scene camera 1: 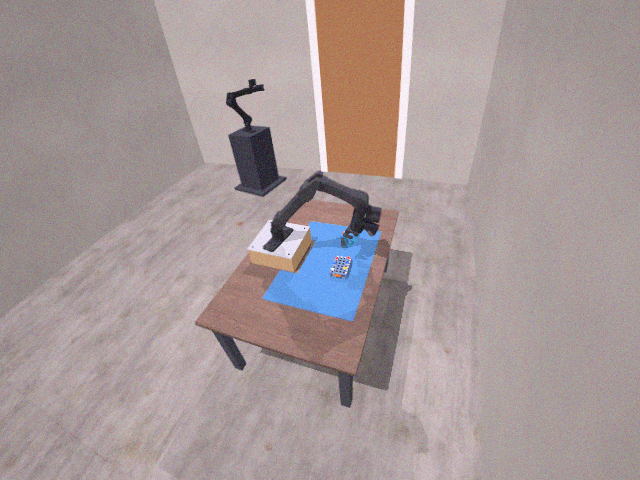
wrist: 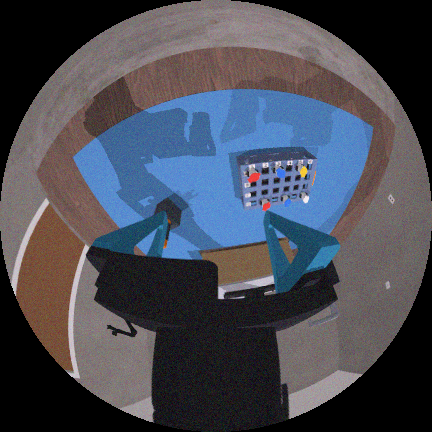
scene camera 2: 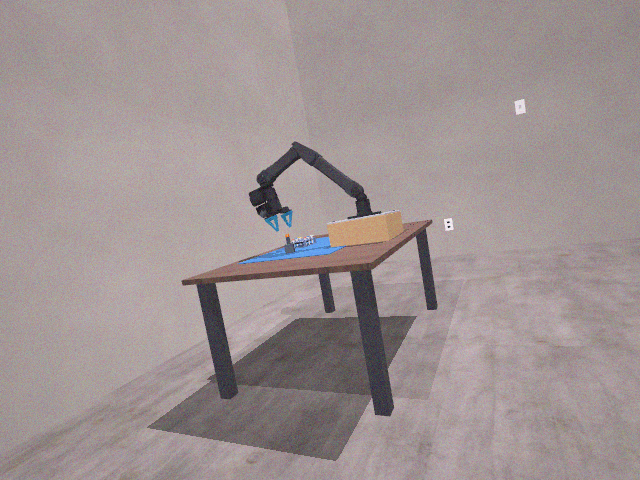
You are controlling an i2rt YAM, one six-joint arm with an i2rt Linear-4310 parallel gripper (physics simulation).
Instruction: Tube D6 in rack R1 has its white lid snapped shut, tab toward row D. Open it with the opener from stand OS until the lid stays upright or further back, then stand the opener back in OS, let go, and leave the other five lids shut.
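Places are measured from the arm's base along level axes (x down, y ahead, z right), in metres.
Pixels of known places: gripper, between the fingertips: (scene camera 1: pixel 351 241) (wrist: pixel 215 215) (scene camera 2: pixel 284 229); arm's base, origin of its link: (scene camera 1: pixel 278 239) (wrist: pixel 253 289) (scene camera 2: pixel 365 216).
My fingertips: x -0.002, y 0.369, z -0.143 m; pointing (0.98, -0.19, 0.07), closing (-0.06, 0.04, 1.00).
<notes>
For each thing: its top centre in the pictures, then the offset to it from my fingertips. Level surfaces: height alone.
- Rack R1, centre of its top: (wrist: pixel 286 188) (scene camera 2: pixel 302 237) (scene camera 1: pixel 340 263) dz +0.112, dx +0.062, dy -0.010 m
- white lid, centre of its top: (wrist: pixel 305 198) dz +0.162, dx +0.062, dy -0.027 m
- blue mat, height of its surface: dx +0.104 m
- brown table, height of its surface: dx +0.107 m
Rack R1 (scene camera 1: pixel 341 267) (scene camera 2: pixel 303 241) (wrist: pixel 280 155) stands on the mat. The white lid (wrist: pixel 305 199) of tube D6 is at the rack's near right corner in the wrist view and looks down; its tab is too small to make out. The other lids are red (wrist: pixel 254 177), blue (wrist: pixel 280 173), yellow (wrist: pixel 303 171), red (wrist: pixel 266 205) and blue (wrist: pixel 287 202). The dark stand OS (scene camera 2: pixel 289 248) (wrist: pixel 172 214) holds the upright opener with its orange top (scene camera 2: pixel 287 235), partly hidden by a finger in the wrist view. My gripper (scene camera 2: pixel 283 227) (wrist: pixel 215 215) is open and empty, above the opener and apart from it.
The blue mat (scene camera 1: pixel 310 294) (wrist: pixel 225 115) lies on the brown table (scene camera 1: pixel 289 330) (scene camera 2: pixel 330 264). The arm's wooden base box (scene camera 1: pixel 273 259) (scene camera 2: pixel 364 229) stands beside the mat. A second arm on a dark pedestal (scene camera 1: pixel 254 160) stands far behind the table.
</notes>
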